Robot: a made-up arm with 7 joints. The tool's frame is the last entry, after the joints.
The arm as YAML. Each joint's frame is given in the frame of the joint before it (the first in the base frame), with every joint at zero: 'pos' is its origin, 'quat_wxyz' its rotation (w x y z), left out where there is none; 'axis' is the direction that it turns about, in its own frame. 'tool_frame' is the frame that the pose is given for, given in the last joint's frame.
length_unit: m
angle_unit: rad
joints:
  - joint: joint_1
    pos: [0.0, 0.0, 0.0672]
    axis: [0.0, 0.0, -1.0]
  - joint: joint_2
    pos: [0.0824, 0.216, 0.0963]
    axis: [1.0, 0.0, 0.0]
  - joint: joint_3
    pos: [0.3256, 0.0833, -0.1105]
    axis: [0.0, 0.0, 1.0]
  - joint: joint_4
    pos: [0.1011, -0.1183, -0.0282]
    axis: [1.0, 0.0, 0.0]
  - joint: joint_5
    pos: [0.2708, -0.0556, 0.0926]
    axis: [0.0, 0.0, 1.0]
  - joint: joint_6
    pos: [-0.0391, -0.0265, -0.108]
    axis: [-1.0, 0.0, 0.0]
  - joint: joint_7
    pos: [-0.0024, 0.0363, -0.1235]
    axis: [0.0, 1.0, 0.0]
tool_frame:
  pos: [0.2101, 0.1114, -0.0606]
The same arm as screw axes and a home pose.
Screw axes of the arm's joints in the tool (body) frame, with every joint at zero. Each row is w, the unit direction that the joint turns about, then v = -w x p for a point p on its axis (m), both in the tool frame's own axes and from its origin. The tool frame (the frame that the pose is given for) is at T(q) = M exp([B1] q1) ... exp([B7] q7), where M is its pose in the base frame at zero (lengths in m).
B1 = (0, 0, -1, 0.2466, -0.9485, 0)
B2 = (1, 0, 0, 0, 0.3382, 0.0306)
B3 = (0, 0, 1, 0.0527, 0.5405, 0)
B4 = (1, 0, 0, 0, 0.1995, 0.0656)
B5 = (0, 0, 1, -0.1212, 0.1686, 0)
B6 = (-1, 0, 0, 0, -0.1841, -0.1477)
B7 = (0, 1, 0, -0.0606, 0, -0.2101)
M: xyz 0.9485 0.2466 -0.1747 (m) rpy 0 0 0 (rad, as in URDF)

